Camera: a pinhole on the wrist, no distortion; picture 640 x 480 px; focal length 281.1 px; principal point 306.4 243.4 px. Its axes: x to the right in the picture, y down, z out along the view. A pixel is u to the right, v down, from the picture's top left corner.
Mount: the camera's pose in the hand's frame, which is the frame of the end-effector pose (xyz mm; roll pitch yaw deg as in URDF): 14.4 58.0 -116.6 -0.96 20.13 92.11
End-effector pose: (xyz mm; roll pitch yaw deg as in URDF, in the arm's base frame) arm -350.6 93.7 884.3 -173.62 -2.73 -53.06
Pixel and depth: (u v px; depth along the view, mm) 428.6 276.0 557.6
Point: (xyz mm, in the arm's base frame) -732.9 -122.3 508.0
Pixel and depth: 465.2 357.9 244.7
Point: -613.0 12.2 786.5
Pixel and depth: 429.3 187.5 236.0
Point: -500.0 -87.8 790.7
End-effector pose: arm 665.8 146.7 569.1 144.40 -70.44 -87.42
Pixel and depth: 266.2 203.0 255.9
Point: 497.0 81.2 596.2
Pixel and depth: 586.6 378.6 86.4
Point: 561.8 294.9 588.7
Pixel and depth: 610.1 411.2 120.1
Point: 509.6 319.2 563.6
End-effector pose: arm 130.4 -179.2 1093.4 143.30 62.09 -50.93
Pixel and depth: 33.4 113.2 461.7
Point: -177.3 -1.9 657.5
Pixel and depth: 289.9 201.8 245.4
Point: -3.0 -293.7 1046.2
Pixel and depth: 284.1 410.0 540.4
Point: -383.5 -167.1 1278.9
